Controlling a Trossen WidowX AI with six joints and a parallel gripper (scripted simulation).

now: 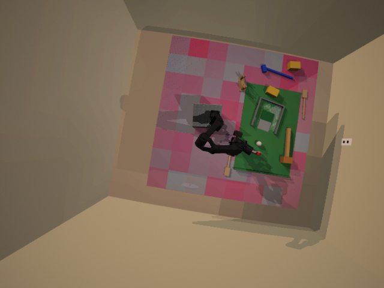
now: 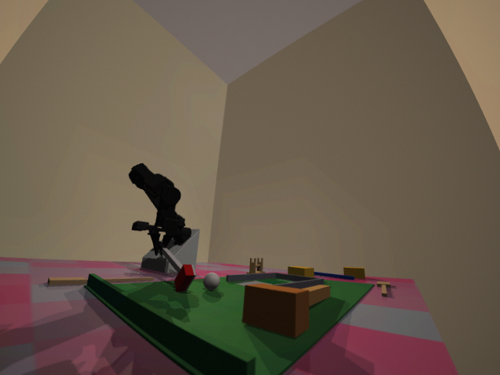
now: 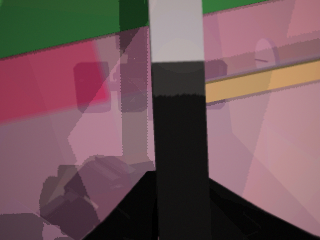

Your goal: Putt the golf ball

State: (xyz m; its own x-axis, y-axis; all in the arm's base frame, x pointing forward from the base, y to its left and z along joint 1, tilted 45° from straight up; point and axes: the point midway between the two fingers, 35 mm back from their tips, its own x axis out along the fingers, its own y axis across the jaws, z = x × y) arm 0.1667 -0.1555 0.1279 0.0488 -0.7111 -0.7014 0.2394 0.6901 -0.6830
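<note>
My gripper tip is now 120 mm short of the red putter and 20 mm to the left of it. From my gripper tip the other things lie so: green mat: 310 mm ahead, 150 mm to the left, 70 mm below; then grey frame: 290 mm ahead, 280 mm to the left, 70 mm below; then white golf ball: 240 mm ahead, 50 mm below, 20 mm to the left.
</note>
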